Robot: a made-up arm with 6 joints.
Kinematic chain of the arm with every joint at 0, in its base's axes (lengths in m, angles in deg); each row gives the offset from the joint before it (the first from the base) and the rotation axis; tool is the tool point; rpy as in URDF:
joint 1: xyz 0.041 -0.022 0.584 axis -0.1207 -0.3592 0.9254
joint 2: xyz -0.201 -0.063 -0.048 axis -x
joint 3: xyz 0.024 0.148 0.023 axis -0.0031 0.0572 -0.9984
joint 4: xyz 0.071 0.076 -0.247 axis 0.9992 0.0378 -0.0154
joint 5: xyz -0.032 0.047 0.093 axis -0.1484 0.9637 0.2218
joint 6: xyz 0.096 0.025 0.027 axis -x
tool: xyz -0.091 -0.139 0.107 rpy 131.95 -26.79 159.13
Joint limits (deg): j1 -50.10..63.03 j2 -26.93..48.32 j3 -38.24..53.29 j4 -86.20..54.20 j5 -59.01..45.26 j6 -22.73..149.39
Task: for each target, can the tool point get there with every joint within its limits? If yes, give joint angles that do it. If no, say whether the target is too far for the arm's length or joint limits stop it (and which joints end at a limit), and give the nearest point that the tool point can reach.
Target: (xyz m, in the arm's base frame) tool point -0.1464 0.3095 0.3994
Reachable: yes | joints 38.53 -3.97 26.60 -23.65 -5.30 109.42
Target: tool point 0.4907 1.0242 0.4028
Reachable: no: too far | nearest point 0.2186 0.5745 0.4781 | short by 0.531 m
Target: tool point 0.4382 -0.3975 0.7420
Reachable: no: joint limits stop it (at a limit: joint 1, joint 2, joint 4, joint 5) | nearest point 0.1835 -0.2447 0.4865 | short by 0.392 m
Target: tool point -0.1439 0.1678 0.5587
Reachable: yes | joints 38.62 -3.25 10.70 11.79 24.32 85.47
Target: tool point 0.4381 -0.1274 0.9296
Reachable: no: joint limits stop it (at a limit: joint 1, joint 2) | nearest point 0.2429 0.0786 0.6804 | short by 0.378 m
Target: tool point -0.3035 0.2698 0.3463
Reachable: yes | joints 35.01 -0.62 -4.84 -37.82 0.37 82.73
